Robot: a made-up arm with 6 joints. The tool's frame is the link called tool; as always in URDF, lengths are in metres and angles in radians. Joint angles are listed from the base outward.
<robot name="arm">
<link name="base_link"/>
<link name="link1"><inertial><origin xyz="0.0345 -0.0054 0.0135"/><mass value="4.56"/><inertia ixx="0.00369" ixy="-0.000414" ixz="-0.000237" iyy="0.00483" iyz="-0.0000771" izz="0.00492"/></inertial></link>
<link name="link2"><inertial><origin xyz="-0.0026 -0.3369 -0.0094"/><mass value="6.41"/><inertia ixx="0.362" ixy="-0.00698" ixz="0" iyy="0.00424" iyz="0" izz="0.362"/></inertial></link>
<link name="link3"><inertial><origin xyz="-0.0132 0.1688 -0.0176"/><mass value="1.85"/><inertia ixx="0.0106" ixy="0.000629" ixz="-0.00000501" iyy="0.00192" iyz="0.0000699" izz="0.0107"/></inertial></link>
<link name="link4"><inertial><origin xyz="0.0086 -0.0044 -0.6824"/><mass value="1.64"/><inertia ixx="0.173" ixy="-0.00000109" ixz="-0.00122" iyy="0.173" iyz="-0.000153" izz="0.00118"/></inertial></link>
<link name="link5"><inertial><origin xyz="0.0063 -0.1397 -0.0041"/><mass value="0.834"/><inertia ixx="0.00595" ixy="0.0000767" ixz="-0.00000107" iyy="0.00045" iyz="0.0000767" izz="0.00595"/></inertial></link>
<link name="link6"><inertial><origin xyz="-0.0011 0.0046 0.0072"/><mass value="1.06"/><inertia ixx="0.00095" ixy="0" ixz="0" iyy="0.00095" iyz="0" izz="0.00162"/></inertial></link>
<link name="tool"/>
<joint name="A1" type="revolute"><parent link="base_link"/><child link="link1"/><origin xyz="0.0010 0.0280 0.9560"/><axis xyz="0 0 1"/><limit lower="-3.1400" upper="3.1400"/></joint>
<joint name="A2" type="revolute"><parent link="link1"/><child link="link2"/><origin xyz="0.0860 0.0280 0.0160" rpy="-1.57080 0.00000 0.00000"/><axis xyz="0 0 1"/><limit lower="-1.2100" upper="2.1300"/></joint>
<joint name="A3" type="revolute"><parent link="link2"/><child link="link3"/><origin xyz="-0.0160 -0.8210 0.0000" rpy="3.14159 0.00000 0.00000"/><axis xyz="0 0 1"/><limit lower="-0.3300" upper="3.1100"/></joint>
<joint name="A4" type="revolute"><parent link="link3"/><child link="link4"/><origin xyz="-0.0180 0.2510 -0.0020" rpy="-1.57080 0.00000 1.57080"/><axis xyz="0 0 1"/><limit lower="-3.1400" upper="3.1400"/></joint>
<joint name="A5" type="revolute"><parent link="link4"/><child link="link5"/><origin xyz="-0.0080 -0.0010 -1.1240" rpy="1.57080 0.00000 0.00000"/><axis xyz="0 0 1"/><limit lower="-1.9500" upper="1.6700"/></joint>
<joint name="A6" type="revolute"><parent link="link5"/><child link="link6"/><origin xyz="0.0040 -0.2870 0.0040" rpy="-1.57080 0.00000 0.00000"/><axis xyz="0 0 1"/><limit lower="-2.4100" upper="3.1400"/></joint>
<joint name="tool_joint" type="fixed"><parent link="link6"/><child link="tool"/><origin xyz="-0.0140 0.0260 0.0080" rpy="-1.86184 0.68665 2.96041"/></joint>
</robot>
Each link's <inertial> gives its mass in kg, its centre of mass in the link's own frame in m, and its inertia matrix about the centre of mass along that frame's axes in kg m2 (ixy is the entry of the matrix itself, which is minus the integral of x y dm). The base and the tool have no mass. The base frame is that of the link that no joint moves.
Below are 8 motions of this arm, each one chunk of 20 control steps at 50 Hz.
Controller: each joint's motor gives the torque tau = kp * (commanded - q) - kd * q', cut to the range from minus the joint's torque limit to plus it. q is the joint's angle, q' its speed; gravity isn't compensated. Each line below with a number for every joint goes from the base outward.
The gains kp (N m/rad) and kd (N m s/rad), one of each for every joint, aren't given. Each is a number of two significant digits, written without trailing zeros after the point. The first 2 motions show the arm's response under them.
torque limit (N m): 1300 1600 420 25 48 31
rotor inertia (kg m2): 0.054 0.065 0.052 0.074 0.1 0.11
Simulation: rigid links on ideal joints. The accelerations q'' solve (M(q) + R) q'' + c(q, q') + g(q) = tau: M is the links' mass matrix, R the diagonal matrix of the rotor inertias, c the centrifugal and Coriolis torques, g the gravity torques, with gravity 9.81 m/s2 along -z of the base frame. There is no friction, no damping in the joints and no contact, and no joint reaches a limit. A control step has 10 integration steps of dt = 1/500 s. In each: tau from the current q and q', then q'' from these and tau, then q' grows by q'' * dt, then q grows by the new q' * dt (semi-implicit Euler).
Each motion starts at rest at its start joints. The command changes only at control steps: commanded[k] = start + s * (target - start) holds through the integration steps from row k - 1 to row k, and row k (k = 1, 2, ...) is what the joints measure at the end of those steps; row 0 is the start. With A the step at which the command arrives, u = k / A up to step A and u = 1 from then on. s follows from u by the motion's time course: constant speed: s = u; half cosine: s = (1 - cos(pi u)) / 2; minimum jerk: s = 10 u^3 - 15 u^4 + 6 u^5; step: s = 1 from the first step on.
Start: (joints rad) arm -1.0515 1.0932 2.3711 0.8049 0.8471 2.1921
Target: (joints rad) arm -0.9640 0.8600 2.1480 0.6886 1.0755 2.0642
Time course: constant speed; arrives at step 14
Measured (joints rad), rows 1 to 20:
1: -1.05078 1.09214 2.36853 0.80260 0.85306 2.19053
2: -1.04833 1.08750 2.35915 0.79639 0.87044 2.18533
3: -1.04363 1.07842 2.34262 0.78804 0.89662 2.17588
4: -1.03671 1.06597 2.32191 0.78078 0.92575 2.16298
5: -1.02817 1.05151 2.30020 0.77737 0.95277 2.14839
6: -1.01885 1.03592 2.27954 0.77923 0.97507 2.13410
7: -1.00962 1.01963 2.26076 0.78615 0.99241 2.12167
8: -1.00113 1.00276 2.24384 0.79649 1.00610 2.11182
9: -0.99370 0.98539 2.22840 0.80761 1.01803 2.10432
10: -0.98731 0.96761 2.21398 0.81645 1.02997 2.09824
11: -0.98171 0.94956 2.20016 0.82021 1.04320 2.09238
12: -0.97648 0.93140 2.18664 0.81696 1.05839 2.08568
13: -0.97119 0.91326 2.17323 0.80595 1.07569 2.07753
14: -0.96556 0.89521 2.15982 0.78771 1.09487 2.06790
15: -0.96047 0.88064 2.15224 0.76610 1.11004 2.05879
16: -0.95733 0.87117 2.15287 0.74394 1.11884 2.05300
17: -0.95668 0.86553 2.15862 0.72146 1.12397 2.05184
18: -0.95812 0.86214 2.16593 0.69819 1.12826 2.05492
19: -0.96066 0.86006 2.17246 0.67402 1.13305 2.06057
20: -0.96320 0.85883 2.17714 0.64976 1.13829 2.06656
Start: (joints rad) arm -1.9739 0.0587 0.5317 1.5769 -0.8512 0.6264
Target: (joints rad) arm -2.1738 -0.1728 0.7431 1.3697 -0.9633 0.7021
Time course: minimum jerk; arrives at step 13
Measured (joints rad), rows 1 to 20:
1: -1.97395 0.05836 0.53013 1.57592 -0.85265 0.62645
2: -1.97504 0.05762 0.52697 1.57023 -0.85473 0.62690
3: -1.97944 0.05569 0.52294 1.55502 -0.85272 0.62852
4: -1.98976 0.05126 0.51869 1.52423 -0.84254 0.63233
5: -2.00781 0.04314 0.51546 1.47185 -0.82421 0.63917
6: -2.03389 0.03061 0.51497 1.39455 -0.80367 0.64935
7: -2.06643 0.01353 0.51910 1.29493 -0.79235 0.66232
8: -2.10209 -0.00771 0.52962 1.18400 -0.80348 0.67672
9: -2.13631 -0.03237 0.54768 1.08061 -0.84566 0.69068
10: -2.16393 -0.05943 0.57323 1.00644 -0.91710 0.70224
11: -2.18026 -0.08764 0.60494 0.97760 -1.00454 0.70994
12: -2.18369 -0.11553 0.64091 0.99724 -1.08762 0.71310
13: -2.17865 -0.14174 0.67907 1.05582 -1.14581 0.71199
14: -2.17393 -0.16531 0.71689 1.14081 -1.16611 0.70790
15: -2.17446 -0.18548 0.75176 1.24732 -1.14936 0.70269
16: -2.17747 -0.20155 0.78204 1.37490 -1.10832 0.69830
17: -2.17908 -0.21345 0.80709 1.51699 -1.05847 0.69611
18: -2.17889 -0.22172 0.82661 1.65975 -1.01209 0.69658
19: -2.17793 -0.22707 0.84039 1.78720 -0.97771 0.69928
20: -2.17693 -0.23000 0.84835 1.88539 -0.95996 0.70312
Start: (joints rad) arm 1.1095 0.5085 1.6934 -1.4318 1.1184 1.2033
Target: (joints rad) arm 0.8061 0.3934 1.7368 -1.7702 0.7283 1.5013
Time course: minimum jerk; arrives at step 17
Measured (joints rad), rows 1 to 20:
1: 1.10955 0.50971 1.69525 -1.43314 1.12127 1.20342
2: 1.10858 0.51118 1.69686 -1.43621 1.12852 1.20429
3: 1.10443 0.51178 1.69663 -1.44251 1.13632 1.20746
4: 1.09482 0.51114 1.69482 -1.45521 1.13949 1.21523
5: 1.07819 0.50905 1.69208 -1.47771 1.13330 1.22987
6: 1.05413 0.50530 1.68904 -1.51264 1.11469 1.25282
7: 1.02353 0.49977 1.68621 -1.56101 1.08296 1.28408
8: 0.98827 0.49248 1.68396 -1.62149 1.03992 1.32207
9: 0.95100 0.48362 1.68259 -1.69005 0.98952 1.36382
10: 0.91456 0.47355 1.68240 -1.76039 0.93681 1.40565
11: 0.88158 0.46268 1.68376 -1.82510 0.88664 1.44388
12: 0.85393 0.45145 1.68704 -1.87729 0.84255 1.47550
13: 0.83255 0.44026 1.69254 -1.91190 0.80635 1.49863
14: 0.81760 0.42949 1.70031 -1.92629 0.77845 1.51266
15: 0.80869 0.41944 1.71010 -1.92018 0.75835 1.51813
16: 0.80496 0.41039 1.72137 -1.89553 0.74513 1.51658
17: 0.80483 0.40247 1.73333 -1.85627 0.73748 1.51029
18: 0.80592 0.39567 1.74502 -1.80797 0.73388 1.50218
19: 0.80639 0.38996 1.75567 -1.75645 0.73343 1.49512
20: 0.80600 0.38530 1.76481 -1.70685 0.73617 1.49116

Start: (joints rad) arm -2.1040 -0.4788 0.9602 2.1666 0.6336 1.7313
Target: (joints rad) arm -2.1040 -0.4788 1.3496 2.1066 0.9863 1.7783
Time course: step
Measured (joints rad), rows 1 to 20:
1: -2.10404 -0.44917 1.03307 2.22201 0.70268 1.73814
2: -2.10679 -0.42181 1.12551 2.29707 0.82342 1.75557
3: -2.10964 -0.41667 1.19158 2.34983 0.95163 1.77708
4: -2.11029 -0.42672 1.23828 2.37397 1.06883 1.79522
5: -2.10894 -0.44369 1.27636 2.36947 1.16006 1.80482
6: -2.10657 -0.46265 1.31101 2.33719 1.21439 1.80439
7: -2.10418 -0.48104 1.34322 2.27845 1.22741 1.79594
8: -2.10258 -0.49747 1.37219 2.19537 1.20179 1.78372
9: -2.10226 -0.51114 1.39696 2.09162 1.14633 1.77245
10: -2.10322 -0.52173 1.41713 1.97353 1.07419 1.76568
11: -2.10474 -0.52936 1.43288 1.85122 1.00061 1.76482
12: -2.10556 -0.53448 1.44457 1.73836 0.93997 1.76906
13: -2.10451 -0.53758 1.45239 1.64931 0.90249 1.77602
14: -2.10132 -0.53900 1.45643 1.59471 0.89182 1.78287
15: -2.09692 -0.53890 1.45690 1.57858 0.90501 1.78737
16: -2.09299 -0.53738 1.45418 1.59841 0.93470 1.78849
17: -2.09121 -0.53457 1.44865 1.64750 0.97223 1.78651
18: -2.09254 -0.53059 1.44059 1.71753 1.01006 1.78265
19: -2.09684 -0.52553 1.43021 1.80013 1.04292 1.77849
20: -2.10290 -0.51945 1.41773 1.88752 1.06781 1.77540

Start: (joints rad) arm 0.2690 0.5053 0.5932 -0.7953 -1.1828 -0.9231
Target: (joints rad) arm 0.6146 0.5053 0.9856 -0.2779 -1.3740 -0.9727
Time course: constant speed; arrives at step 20
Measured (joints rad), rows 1 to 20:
1: 0.27071 0.50748 0.59656 -0.78576 -1.18559 -0.92364
2: 0.27644 0.51191 0.60372 -0.75722 -1.19052 -0.92538
3: 0.28736 0.51712 0.61322 -0.70767 -1.19572 -0.92839
4: 0.30358 0.52216 0.62392 -0.64042 -1.20155 -0.93232
5: 0.32428 0.52666 0.63531 -0.56288 -1.20988 -0.93650
6: 0.34797 0.53053 0.64734 -0.48502 -1.22264 -0.94027
7: 0.37288 0.53378 0.66026 -0.41714 -1.24050 -0.94322
8: 0.39734 0.53634 0.67440 -0.36743 -1.26252 -0.94525
9: 0.42018 0.53814 0.69008 -0.34012 -1.28645 -0.94662
10: 0.44087 0.53910 0.70750 -0.33487 -1.30953 -0.94776
11: 0.45952 0.53921 0.72675 -0.34738 -1.32931 -0.94915
12: 0.47668 0.53851 0.74785 -0.37081 -1.34402 -0.95109
13: 0.49311 0.53709 0.77069 -0.39762 -1.35287 -0.95367
14: 0.50949 0.53505 0.79508 -0.42109 -1.35607 -0.95676
15: 0.52632 0.53249 0.82066 -0.43641 -1.35483 -0.96009
16: 0.54378 0.52952 0.84696 -0.44107 -1.35113 -0.96334
17: 0.56182 0.52632 0.87350 -0.43469 -1.34737 -0.96627
18: 0.58018 0.52305 0.89979 -0.41853 -1.34593 -0.96879
19: 0.59854 0.51991 0.92544 -0.39473 -1.34863 -0.97095
20: 0.61656 0.51709 0.95017 -0.36567 -1.35650 -0.97288

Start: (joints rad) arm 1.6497 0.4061 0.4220 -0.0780 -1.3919 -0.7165
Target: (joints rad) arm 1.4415 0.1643 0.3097 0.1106 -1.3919 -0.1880
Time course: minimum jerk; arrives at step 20
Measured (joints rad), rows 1 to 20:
1: 1.64970 0.40664 0.42095 -0.07802 -1.39276 -0.71638
2: 1.64951 0.40769 0.41766 -0.07853 -1.39437 -0.71541
3: 1.64868 0.40844 0.41161 -0.08070 -1.39549 -0.71177
4: 1.64651 0.40797 0.40245 -0.08603 -1.39510 -0.70280
5: 1.64217 0.40547 0.39018 -0.09568 -1.39275 -0.68567
6: 1.63491 0.40030 0.37524 -0.10986 -1.38870 -0.65828
7: 1.62418 0.39203 0.35841 -0.12730 -1.38377 -0.62000
8: 1.60975 0.38044 0.34076 -0.14517 -1.37904 -0.57187
9: 1.59173 0.36557 0.32349 -0.15939 -1.37554 -0.51651
10: 1.57062 0.34765 0.30778 -0.16530 -1.37389 -0.45747
11: 1.54724 0.32713 0.29465 -0.15850 -1.37418 -0.39858
12: 1.52270 0.30465 0.28484 -0.13567 -1.37609 -0.34329
13: 1.49831 0.28102 0.27871 -0.09514 -1.37919 -0.29419
14: 1.47547 0.25722 0.27628 -0.03715 -1.38322 -0.25295
15: 1.45549 0.23424 0.27724 0.03600 -1.38828 -0.22030
16: 1.43944 0.21311 0.28115 0.12004 -1.39481 -0.19639
17: 1.42791 0.19468 0.28746 0.20898 -1.40324 -0.18087
18: 1.42103 0.17957 0.29561 0.29558 -1.41362 -0.17312
19: 1.41840 0.16801 0.30492 0.37222 -1.42516 -0.17213
20: 1.41923 0.15982 0.31449 0.43180 -1.43622 -0.17631

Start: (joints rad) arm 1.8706 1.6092 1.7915 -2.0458 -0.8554 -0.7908
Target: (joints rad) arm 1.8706 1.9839 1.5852 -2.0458 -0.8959 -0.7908
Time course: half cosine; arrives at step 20
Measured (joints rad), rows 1 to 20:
1: 1.87060 1.61160 1.79340 -2.04670 -0.85594 -0.79078
2: 1.87059 1.61644 1.79499 -2.05045 -0.85909 -0.79068
3: 1.87059 1.62318 1.79488 -2.05763 -0.86506 -0.79051
4: 1.87063 1.63226 1.79330 -2.06831 -0.87302 -0.79031
5: 1.87076 1.64419 1.79045 -2.08248 -0.88213 -0.79013
6: 1.87097 1.65926 1.78615 -2.09991 -0.89170 -0.78998
7: 1.87126 1.67757 1.77996 -2.11987 -0.90106 -0.78988
8: 1.87160 1.69906 1.77138 -2.14101 -0.90945 -0.78984
9: 1.87194 1.72350 1.75998 -2.16134 -0.91591 -0.78986
10: 1.87221 1.75058 1.74547 -2.17851 -0.91934 -0.78994
11: 1.87232 1.77985 1.72775 -2.19001 -0.91853 -0.79009
12: 1.87223 1.81079 1.70690 -2.19355 -0.91244 -0.79031
13: 1.87189 1.84279 1.68317 -2.18725 -0.90037 -0.79059
14: 1.87132 1.87517 1.65701 -2.16988 -0.88223 -0.79093
15: 1.87056 1.90723 1.62895 -2.14089 -0.85870 -0.79133
16: 1.86967 1.93826 1.59965 -2.10045 -0.83130 -0.79177
17: 1.86873 1.96751 1.56984 -2.04943 -0.80233 -0.79223
18: 1.86783 1.99427 1.54032 -1.98934 -0.77464 -0.79268
19: 1.86701 2.01782 1.51192 -1.92232 -0.75127 -0.79310
20: 1.86633 2.03747 1.48556 -1.85093 -0.73508 -0.79344

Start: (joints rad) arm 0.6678 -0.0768 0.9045 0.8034 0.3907 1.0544
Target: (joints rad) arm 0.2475 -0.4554 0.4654 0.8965 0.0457 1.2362
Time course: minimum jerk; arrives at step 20
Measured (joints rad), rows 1 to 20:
1: 0.66744 -0.07739 0.90316 0.80424 0.39153 1.05441
2: 0.66546 -0.07874 0.90012 0.80715 0.39370 1.05462
3: 0.65980 -0.08167 0.89424 0.81249 0.39727 1.05567
4: 0.64894 -0.08745 0.88371 0.82021 0.40093 1.05849
5: 0.63219 -0.09721 0.86718 0.83010 0.40186 1.06412
6: 0.60947 -0.11164 0.84412 0.84189 0.39648 1.07333
7: 0.58118 -0.13096 0.81475 0.85514 0.38144 1.08640
8: 0.54813 -0.15497 0.77989 0.86906 0.35442 1.10295
9: 0.51144 -0.18310 0.74079 0.88243 0.31464 1.12212
10: 0.47246 -0.21448 0.69899 0.89378 0.26309 1.14266
11: 0.43268 -0.24800 0.65621 0.90165 0.20235 1.16322
12: 0.39367 -0.28248 0.61421 0.90506 0.13621 1.18258
13: 0.35700 -0.31666 0.57476 0.90393 0.06921 1.19981
14: 0.32414 -0.34935 0.53945 0.89921 0.00616 1.21426
15: 0.29635 -0.37939 0.50963 0.89266 -0.04826 1.22564
16: 0.27451 -0.40578 0.48630 0.88626 -0.08992 1.23387
17: 0.25901 -0.42771 0.47003 0.88163 -0.11563 1.23907
18: 0.24963 -0.44466 0.46082 0.87972 -0.12346 1.24151
19: 0.24553 -0.45659 0.45800 0.88069 -0.11301 1.24159
20: 0.24508 -0.46403 0.46007 0.88405 -0.08549 1.23994

